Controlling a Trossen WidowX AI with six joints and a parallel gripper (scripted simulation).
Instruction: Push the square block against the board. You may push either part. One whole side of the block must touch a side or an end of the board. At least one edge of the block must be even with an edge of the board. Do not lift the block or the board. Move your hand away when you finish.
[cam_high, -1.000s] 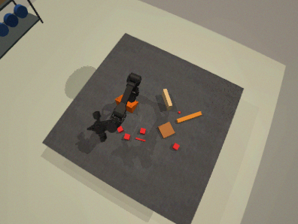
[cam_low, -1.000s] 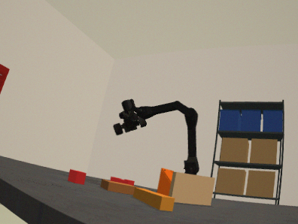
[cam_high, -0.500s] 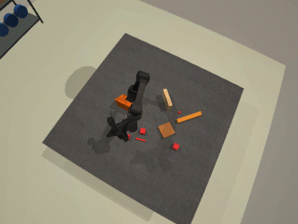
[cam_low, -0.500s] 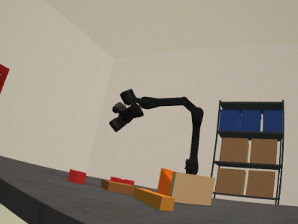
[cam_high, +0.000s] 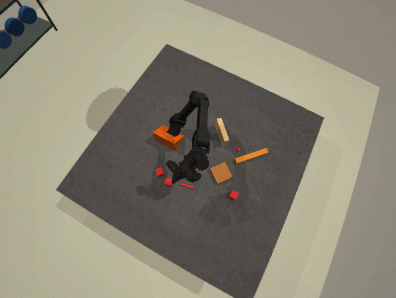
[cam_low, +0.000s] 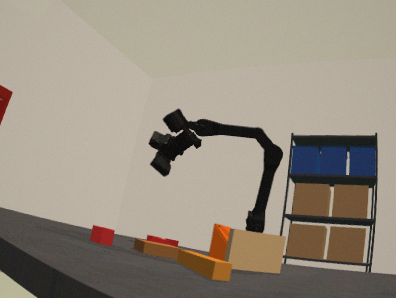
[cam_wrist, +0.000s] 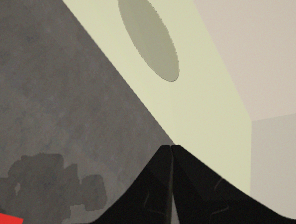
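Now: gripper tip 28 cm above the square block, 24 cm to the right of it and 17 cm short of it. The rest, counted from my gripper tip: thin red strip: 29 cm below, 7 cm to the left, 3 cm ahead; orange board: 44 cm to the left, 28 cm below, 28 cm ahead.
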